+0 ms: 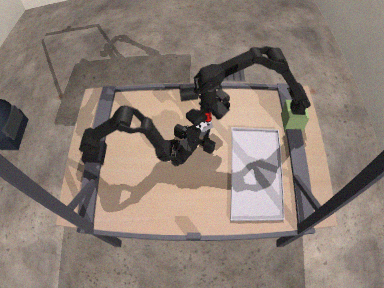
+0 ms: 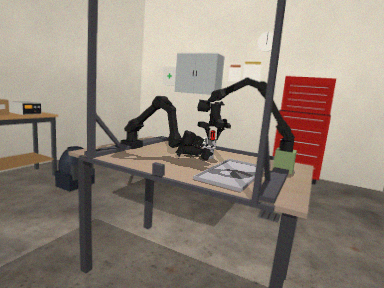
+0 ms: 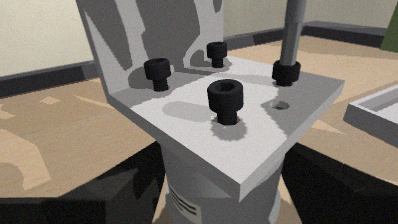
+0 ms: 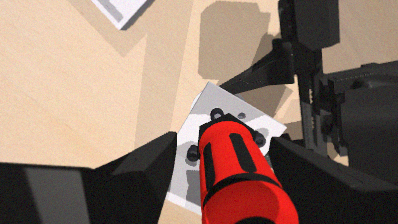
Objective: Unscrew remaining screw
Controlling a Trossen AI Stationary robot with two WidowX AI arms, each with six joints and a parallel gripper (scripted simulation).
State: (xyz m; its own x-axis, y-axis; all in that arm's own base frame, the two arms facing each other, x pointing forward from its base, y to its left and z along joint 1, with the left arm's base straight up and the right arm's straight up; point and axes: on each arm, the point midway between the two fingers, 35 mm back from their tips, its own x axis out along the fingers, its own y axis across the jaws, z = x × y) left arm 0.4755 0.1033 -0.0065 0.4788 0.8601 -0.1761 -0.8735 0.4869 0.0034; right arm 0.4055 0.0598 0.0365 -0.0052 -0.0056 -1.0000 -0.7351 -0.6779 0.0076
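My right gripper is now 2 cm above the red screwdriver. Also, from my right hand: dark frame rail: 28 cm ahead, 1 cm to the left, 14 cm below; then joint module: 1 cm ahead, 2 cm to the left, 12 cm below; then l-shaped bracket: 2 cm ahead, 2 cm to the left, 8 cm below.
My left gripper is now 2 cm short of the joint module, 2 cm to the left of it and 1 cm above it. From my left hand the other things lie so: red screwdriver: 3 cm to the right, 9 cm above; dark frame rail: 28 cm ahead, 3 cm to the right, 3 cm below; l-shaped bracket: 2 cm ahead, 2 cm to the right, 4 cm above.
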